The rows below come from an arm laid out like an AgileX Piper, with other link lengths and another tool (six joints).
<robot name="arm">
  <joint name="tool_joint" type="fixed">
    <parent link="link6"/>
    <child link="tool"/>
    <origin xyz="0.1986 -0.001 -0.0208" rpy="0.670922 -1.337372 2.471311"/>
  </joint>
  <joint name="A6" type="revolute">
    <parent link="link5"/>
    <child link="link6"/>
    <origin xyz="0.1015 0 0.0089"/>
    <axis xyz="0.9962 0 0.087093"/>
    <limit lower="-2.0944" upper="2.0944"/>
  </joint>
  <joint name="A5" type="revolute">
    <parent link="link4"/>
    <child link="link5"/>
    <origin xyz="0 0 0"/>
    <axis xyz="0 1 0"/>
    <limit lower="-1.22" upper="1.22"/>
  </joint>
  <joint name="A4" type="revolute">
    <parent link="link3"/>
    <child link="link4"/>
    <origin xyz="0.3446 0 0.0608"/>
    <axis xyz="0.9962 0 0.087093"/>
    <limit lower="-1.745" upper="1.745"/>
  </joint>
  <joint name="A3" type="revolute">
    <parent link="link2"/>
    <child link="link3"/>
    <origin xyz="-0.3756 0 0.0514"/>
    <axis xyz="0 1 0"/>
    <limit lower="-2.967" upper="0"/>
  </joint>
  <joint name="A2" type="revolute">
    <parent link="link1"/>
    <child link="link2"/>
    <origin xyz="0 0 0"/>
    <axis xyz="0 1 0"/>
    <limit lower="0" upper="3.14"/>
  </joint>
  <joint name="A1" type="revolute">
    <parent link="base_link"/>
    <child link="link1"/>
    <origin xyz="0 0 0.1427"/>
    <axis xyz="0 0 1"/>
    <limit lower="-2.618" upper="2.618"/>
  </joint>
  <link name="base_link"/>
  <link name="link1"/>
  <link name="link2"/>
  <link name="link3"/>
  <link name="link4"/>
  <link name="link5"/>
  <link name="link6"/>
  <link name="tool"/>
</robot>
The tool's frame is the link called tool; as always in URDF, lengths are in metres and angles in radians.
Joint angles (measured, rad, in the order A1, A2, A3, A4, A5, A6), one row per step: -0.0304, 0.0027, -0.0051, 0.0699, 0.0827, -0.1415; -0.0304, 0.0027, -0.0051, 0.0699, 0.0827, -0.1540; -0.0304, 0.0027, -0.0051, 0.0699, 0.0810, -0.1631; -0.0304, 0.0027, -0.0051, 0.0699, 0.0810, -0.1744; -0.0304, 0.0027, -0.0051, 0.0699, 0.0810, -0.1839; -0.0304, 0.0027, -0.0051, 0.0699, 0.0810, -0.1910; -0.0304, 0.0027, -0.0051, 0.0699, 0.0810, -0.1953; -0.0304, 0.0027, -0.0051, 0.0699, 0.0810, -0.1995; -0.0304, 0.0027, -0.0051, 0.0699, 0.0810, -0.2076; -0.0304, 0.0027, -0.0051, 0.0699, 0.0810, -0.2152; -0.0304, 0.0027, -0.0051, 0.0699, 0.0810, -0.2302
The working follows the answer.
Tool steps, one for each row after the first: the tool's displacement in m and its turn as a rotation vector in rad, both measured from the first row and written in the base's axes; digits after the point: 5 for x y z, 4 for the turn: -0.00001, -0.00047, 0.00005, -0.0125, 0.0003, -0.0001; 0.00004, -0.00085, 0.00060, -0.0216, -0.0012, -0.0003; 0.00003, -0.00128, 0.00065, -0.0329, -0.0009, -0.0004; 0.00002, -0.00164, 0.00070, -0.0424, -0.0006, -0.0005; 0.00001, -0.00190, 0.00074, -0.0495, -0.0005, -0.0005; 0.00001, -0.00207, 0.00076, -0.0538, -0.0004, -0.0005; 0.00000, -0.00222, 0.00079, -0.0580, -0.0003, -0.0006; -0.00001, -0.00253, 0.00083, -0.0661, -0.0001, -0.0006; -0.00001, -0.00281, 0.00088, -0.0737, 0.0001, -0.0007; -0.00003, -0.00337, 0.00098, -0.0887, 0.0005, -0.0008
Tool pose at each row, in the base's axes (x y z in m, rotation vector in rad; rounded; the steps above come from the unrounded poses): 0.26701, -0.01013, 0.22104, 1.9917, 0.2139, 2.2025; 0.26700, -0.01060, 0.22109, 1.9856, 0.2270, 2.1954; 0.26705, -0.01098, 0.22163, 1.9791, 0.2362, 2.1917; 0.26704, -0.01141, 0.22169, 1.9735, 0.2480, 2.1852; 0.26703, -0.01177, 0.22173, 1.9688, 0.2578, 2.1797; 0.26702, -0.01203, 0.22177, 1.9652, 0.2652, 2.1755; 0.26702, -0.01220, 0.22180, 1.9631, 0.2696, 2.1730; 0.26701, -0.01235, 0.22182, 1.9610, 0.2739, 2.1706; 0.26700, -0.01266, 0.22187, 1.9569, 0.2822, 2.1658; 0.26700, -0.01294, 0.22192, 1.9531, 0.2900, 2.1614; 0.26698, -0.01350, 0.22202, 1.9454, 0.3052, 2.1525

